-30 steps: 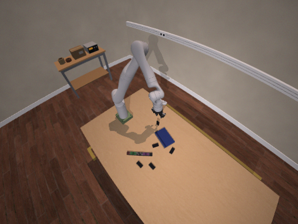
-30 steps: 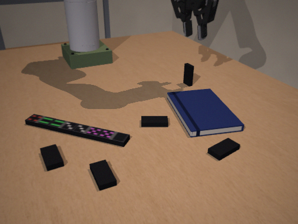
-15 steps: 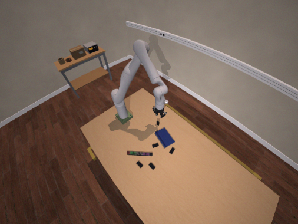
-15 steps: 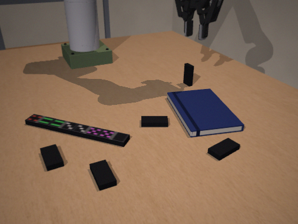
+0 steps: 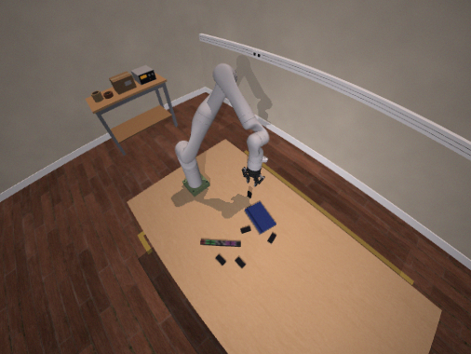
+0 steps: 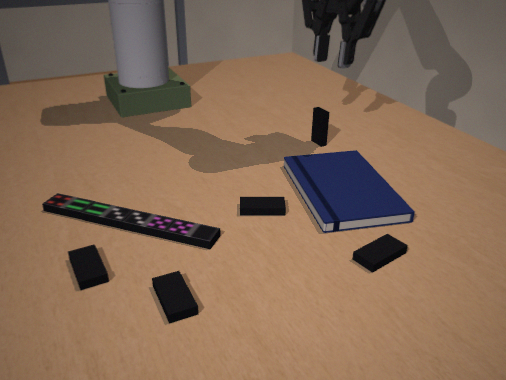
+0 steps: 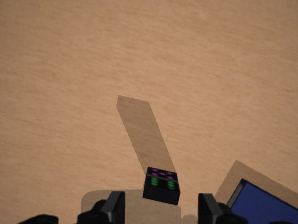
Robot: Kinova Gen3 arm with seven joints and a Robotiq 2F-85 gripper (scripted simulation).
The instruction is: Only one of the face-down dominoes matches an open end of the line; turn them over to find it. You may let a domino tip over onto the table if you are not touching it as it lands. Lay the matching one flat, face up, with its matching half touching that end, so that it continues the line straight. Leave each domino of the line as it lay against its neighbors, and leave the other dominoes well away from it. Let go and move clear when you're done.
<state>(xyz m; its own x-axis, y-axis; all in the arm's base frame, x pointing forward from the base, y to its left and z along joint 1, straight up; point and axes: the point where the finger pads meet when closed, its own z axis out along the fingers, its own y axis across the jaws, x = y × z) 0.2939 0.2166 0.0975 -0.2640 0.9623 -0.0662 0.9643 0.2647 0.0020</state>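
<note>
The purple domino lies 1 cm ahead of my hand, 2 cm to the right of it and 11 cm below it. The rest, counted from my hand: blue book: 15 cm ahead, 7 cm to the right, 13 cm below.
</note>
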